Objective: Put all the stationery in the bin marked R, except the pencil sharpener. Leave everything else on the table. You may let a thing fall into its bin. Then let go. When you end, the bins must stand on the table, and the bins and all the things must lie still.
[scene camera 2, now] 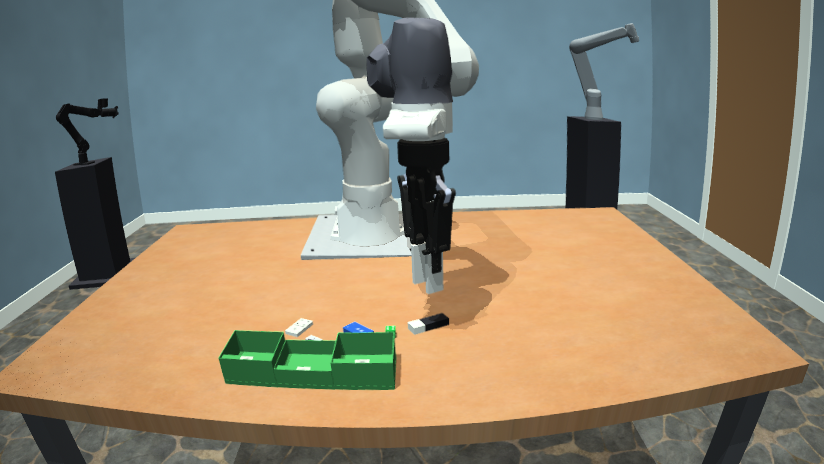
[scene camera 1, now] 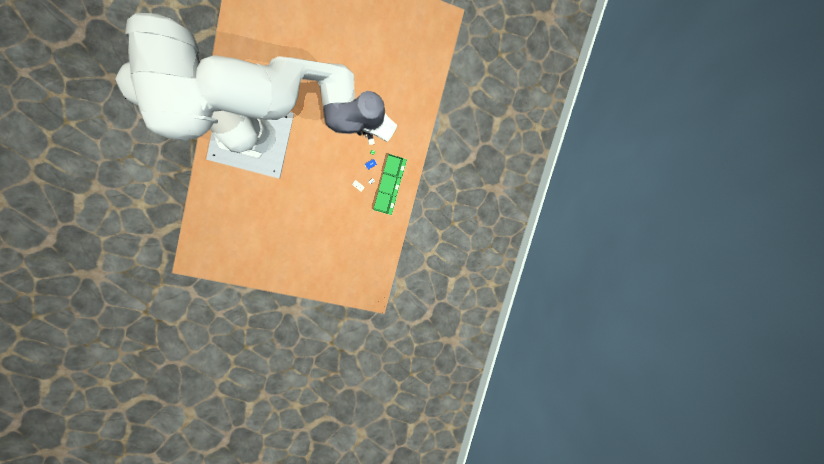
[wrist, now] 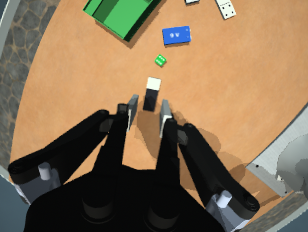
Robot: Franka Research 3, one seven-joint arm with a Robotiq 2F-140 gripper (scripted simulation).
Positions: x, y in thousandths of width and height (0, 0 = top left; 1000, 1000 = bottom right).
Labels:
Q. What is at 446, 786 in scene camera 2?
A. A green bin row.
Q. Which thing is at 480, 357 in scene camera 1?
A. A green bin row.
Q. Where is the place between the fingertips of my gripper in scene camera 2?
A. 519, 617

